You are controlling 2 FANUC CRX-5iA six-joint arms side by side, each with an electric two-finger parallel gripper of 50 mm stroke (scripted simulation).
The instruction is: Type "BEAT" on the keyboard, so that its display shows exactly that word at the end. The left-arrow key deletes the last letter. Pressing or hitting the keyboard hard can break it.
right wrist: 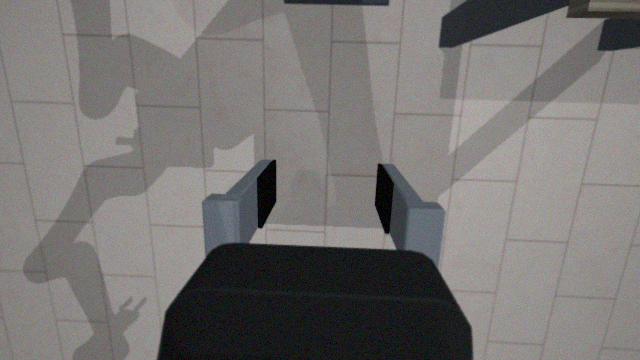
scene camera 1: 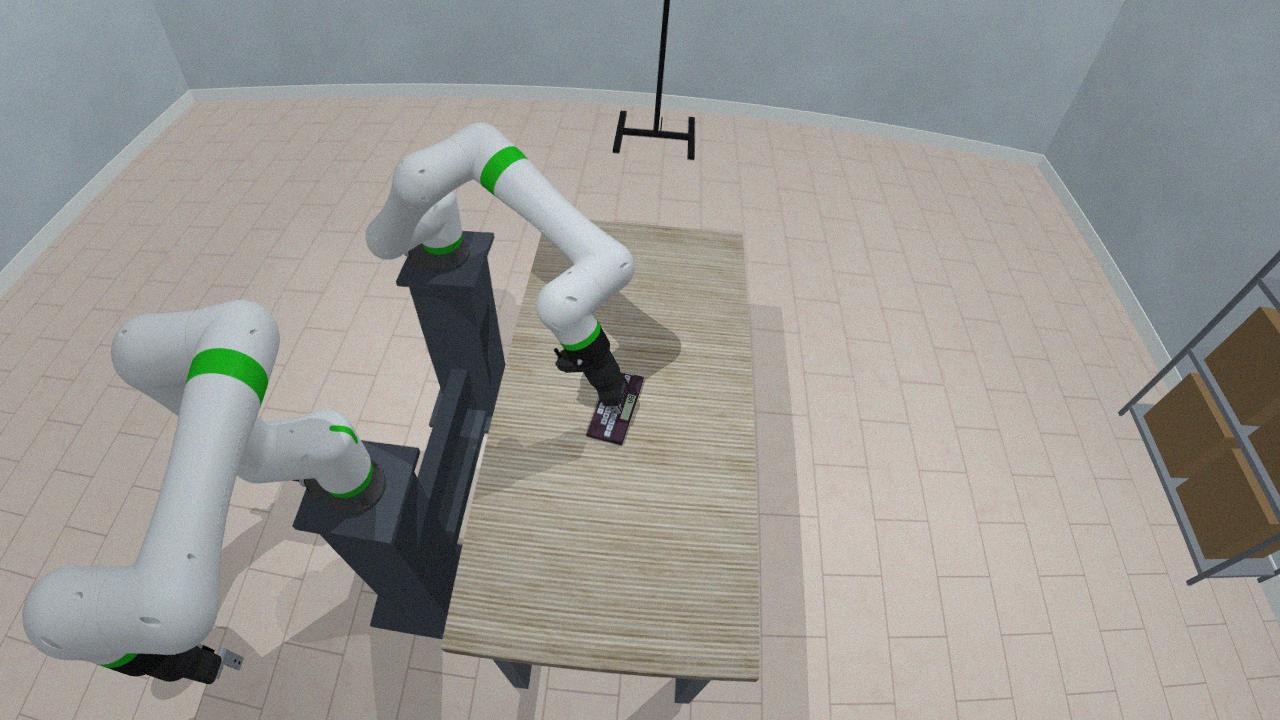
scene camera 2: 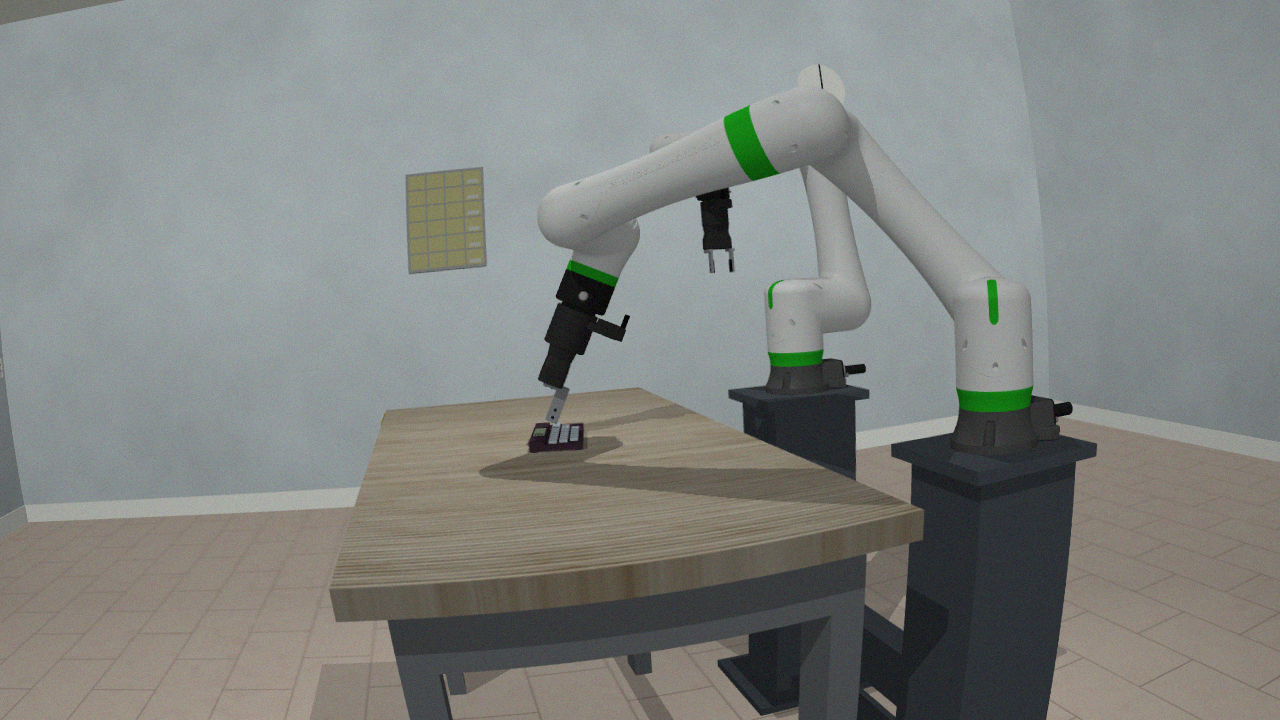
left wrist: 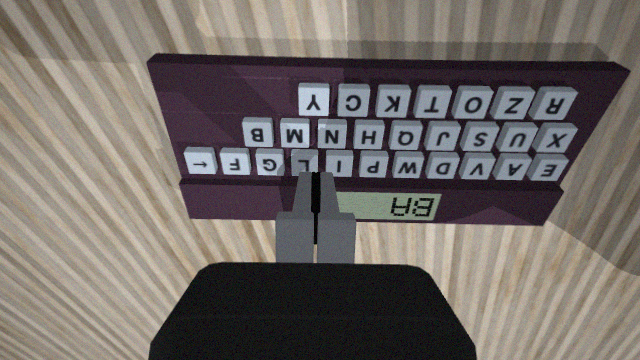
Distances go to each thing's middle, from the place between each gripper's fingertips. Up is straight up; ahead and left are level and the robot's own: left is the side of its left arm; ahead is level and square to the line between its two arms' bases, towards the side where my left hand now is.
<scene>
My left hand (scene camera 2: 551, 421) is 60 mm to the left of the left-arrow key (left wrist: 200, 160), 30 mm above it and 10 mm past it.
My right gripper (scene camera 1: 225, 659) is now 690 mm to the right of the left-arrow key, 570 mm short of it and 270 mm above it.
</scene>
